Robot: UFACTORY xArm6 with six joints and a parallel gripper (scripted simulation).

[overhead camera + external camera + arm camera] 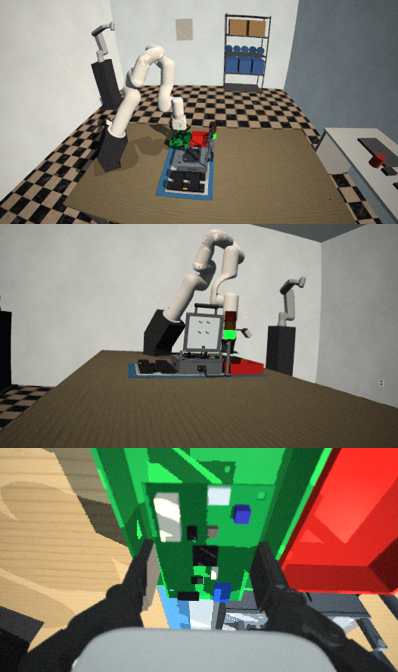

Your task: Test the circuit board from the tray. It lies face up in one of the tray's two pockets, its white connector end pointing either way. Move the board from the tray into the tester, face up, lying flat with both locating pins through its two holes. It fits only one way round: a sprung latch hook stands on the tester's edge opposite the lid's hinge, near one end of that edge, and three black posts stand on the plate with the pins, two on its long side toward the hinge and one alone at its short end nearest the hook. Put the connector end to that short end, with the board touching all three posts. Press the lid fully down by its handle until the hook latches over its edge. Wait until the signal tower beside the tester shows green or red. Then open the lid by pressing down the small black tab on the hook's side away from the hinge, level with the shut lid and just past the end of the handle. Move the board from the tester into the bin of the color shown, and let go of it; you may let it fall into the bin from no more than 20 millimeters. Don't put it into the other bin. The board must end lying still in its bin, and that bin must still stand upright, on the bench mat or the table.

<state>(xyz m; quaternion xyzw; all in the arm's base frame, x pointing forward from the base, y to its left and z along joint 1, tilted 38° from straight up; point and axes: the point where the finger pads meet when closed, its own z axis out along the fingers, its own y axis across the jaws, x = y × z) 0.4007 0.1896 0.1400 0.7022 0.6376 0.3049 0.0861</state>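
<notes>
My gripper is now 7 cm above the green bin. The rest, counted from my hand: green circuit board (1 cm below); then black latch hook (14 cm to the right, 4 cm ahead, 1 cm above); then red bin (15 cm ahead, 7 cm below).
</notes>
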